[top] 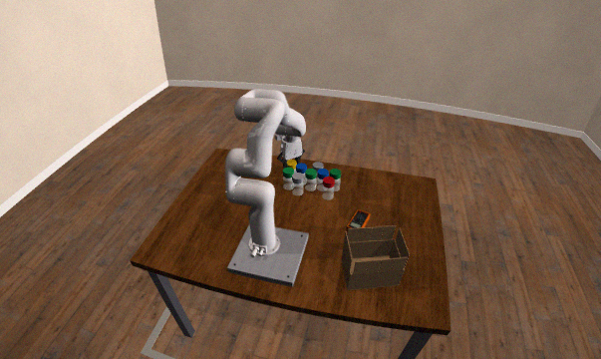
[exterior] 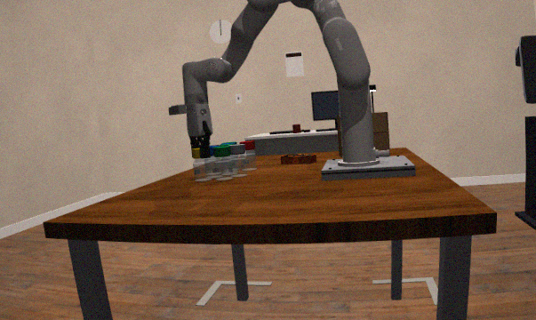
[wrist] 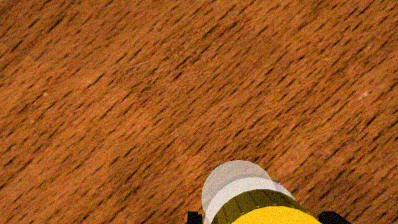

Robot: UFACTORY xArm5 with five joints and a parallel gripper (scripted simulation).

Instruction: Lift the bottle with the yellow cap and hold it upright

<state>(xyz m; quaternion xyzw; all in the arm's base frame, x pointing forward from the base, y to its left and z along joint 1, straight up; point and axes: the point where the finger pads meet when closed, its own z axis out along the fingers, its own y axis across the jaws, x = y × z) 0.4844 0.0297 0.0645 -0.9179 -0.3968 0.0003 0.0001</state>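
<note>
My gripper is now 4 cm above the yellow-capped bottle. Also, from my hand: red-capped bottle: 9 cm behind, 21 cm to the right, 4 cm below; small orange device: 24 cm behind, 38 cm to the right, 8 cm below.
</note>
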